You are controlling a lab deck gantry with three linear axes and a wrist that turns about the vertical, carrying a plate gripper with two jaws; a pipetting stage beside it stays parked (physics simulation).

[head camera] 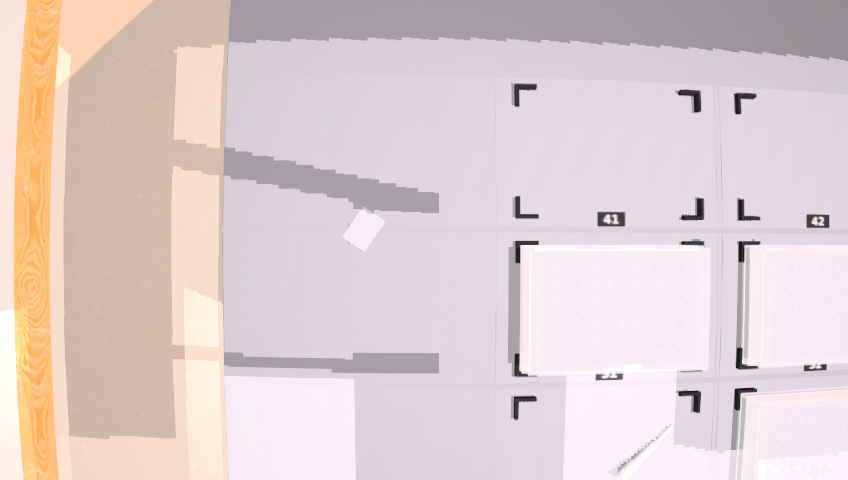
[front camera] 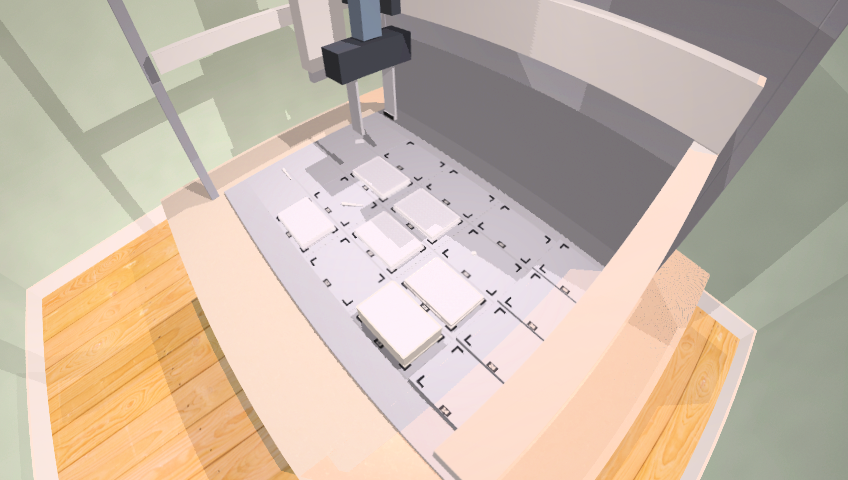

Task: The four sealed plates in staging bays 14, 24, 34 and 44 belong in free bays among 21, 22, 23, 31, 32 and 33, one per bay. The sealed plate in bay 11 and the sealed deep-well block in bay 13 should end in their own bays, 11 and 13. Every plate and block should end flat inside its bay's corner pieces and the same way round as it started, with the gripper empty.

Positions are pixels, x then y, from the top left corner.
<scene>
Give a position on a grey wall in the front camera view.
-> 600,161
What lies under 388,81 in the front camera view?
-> My gripper.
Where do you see a white square scrap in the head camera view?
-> At 366,225
</scene>
